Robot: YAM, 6 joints.
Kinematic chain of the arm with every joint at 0, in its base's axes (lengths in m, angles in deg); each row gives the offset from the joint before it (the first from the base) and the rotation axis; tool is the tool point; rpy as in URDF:
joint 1: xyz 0 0 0.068 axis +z
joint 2: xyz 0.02 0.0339 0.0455 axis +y
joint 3: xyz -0.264 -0.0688 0 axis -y
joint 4: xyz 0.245 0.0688 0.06 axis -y
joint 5: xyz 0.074 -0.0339 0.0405 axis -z
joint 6: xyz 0.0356 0 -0.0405 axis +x
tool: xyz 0 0 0 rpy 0 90 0
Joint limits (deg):
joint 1: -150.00..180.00
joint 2: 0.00..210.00
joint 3: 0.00..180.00
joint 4: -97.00..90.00
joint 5: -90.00..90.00
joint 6: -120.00..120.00
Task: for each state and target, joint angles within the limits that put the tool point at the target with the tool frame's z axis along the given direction. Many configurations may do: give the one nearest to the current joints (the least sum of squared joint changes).
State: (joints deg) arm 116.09 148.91 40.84 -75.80 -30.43 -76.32
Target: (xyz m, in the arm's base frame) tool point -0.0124 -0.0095 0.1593 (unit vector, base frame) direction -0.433 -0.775 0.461
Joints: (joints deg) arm 80.55 113.29 0.12 -95.71 -17.44 -76.32
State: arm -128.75 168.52 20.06 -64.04 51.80 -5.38
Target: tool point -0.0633 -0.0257 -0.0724 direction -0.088 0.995 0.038
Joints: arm -134.54 173.75 40.86 -50.47 49.55 -5.38
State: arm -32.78 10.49 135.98 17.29 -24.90 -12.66
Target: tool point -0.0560 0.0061 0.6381 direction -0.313 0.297 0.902
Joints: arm 5.70 50.30 96.67 60.99 -19.06 -12.66
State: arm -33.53 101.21 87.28 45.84 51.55 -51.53
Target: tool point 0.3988 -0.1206 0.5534 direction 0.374 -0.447 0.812
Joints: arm -15.19 115.73 127.67 47.57 19.48 -51.53
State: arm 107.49 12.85 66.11 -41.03 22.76 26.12
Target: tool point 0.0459 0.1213 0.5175 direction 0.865 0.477 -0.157
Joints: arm 81.76 58.85 98.49 -54.39 51.95 26.12
